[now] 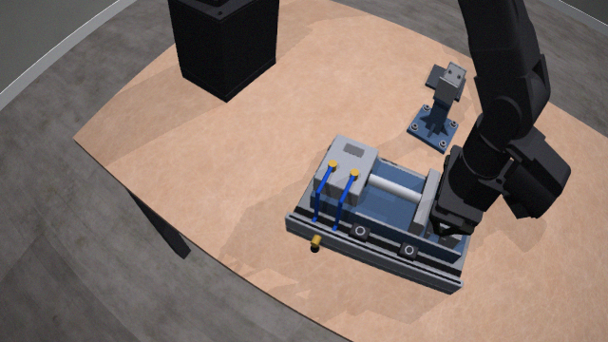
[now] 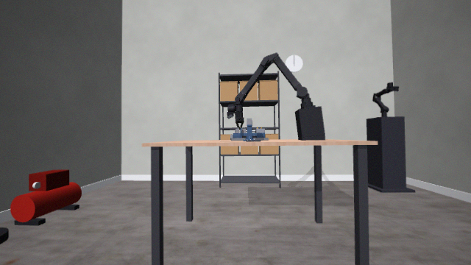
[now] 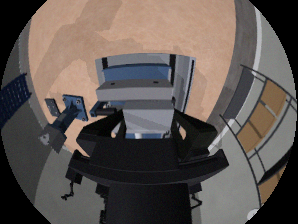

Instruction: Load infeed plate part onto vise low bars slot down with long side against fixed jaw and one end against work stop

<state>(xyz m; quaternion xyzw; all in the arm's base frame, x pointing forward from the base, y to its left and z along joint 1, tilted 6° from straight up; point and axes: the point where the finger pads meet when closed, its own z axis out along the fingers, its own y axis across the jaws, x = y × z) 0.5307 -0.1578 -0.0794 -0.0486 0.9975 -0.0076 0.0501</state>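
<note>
My gripper is now 10 mm above the grey part. Round my hand: moving jaw 40 mm behind, 20 mm to the left, 20 mm below; then fixed jaw 30 mm ahead, 20 mm to the left, 20 mm below; then work stop 70 mm to the left, 10 mm below, 10 mm behind.
</note>
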